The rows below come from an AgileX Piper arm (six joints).
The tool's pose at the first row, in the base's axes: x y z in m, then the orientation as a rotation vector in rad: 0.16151, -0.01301, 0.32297, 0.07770, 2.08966, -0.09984
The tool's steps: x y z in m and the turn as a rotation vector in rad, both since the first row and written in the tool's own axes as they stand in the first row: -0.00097, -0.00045, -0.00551, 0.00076, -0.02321, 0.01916; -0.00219, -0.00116, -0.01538, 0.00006, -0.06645, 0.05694; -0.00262, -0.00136, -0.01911, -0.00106, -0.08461, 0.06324; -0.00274, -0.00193, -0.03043, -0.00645, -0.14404, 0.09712; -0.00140, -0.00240, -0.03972, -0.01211, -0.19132, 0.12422; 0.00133, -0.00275, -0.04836, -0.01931, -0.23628, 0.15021; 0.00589, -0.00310, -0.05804, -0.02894, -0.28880, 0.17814
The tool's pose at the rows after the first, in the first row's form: 0.15720, -0.01290, 0.32656, 0.09658, 2.06529, -0.08953; 0.14923, -0.01260, 0.33254, 0.13213, 2.01945, -0.06709; 0.14620, -0.01242, 0.33477, 0.13657, 2.00087, -0.06263; 0.13645, -0.01182, 0.34051, 0.16326, 1.93888, -0.03860; 0.12773, -0.01130, 0.34397, 0.18336, 1.88933, -0.01834; 0.11888, -0.01072, 0.34590, 0.20125, 1.84203, 0.00257; 0.10824, -0.01000, 0.34676, 0.21862, 1.78684, 0.02640
